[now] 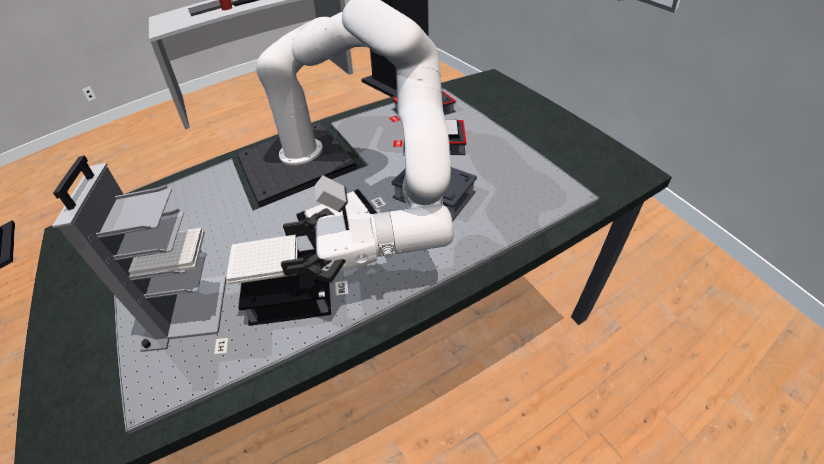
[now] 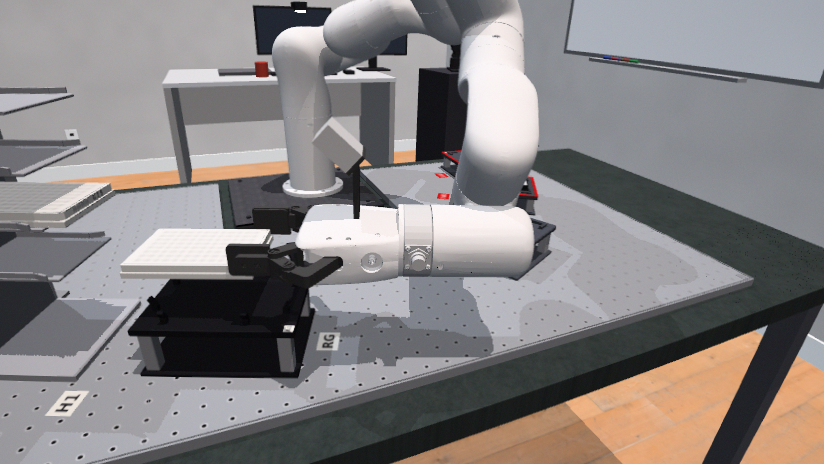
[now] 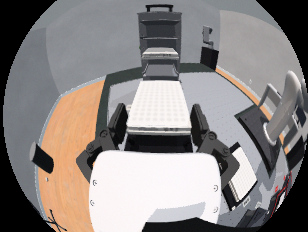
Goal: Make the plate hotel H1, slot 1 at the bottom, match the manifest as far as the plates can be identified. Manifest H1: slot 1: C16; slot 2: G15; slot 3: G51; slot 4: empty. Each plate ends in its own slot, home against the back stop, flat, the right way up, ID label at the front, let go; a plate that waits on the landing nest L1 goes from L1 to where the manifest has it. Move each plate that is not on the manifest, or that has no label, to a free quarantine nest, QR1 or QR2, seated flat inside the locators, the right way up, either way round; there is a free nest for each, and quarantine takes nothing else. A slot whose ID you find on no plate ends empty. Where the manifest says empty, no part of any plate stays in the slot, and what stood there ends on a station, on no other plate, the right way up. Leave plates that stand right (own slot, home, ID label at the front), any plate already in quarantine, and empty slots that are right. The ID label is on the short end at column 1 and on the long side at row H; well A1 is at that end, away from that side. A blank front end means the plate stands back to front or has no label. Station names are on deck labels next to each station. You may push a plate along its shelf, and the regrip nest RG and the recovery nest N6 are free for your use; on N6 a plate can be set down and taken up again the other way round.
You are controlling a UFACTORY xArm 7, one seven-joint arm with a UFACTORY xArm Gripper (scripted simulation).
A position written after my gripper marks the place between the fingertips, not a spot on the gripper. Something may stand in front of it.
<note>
I see my gripper [image 1: 283,249], a white well plate [image 3: 244,179], a white well plate [image 2: 169,253], a white well plate [image 1: 187,246], a black regrip nest RG [image 2: 196,307] and a plate hotel H1 [image 1: 155,314].
My gripper is seen too in image 3 [image 3: 158,111]. The black regrip nest RG also shows in image 1 [image 1: 276,291] and in image 3 [image 3: 142,143]. The plate hotel H1 is seen too in image 3 [image 3: 166,31].
</note>
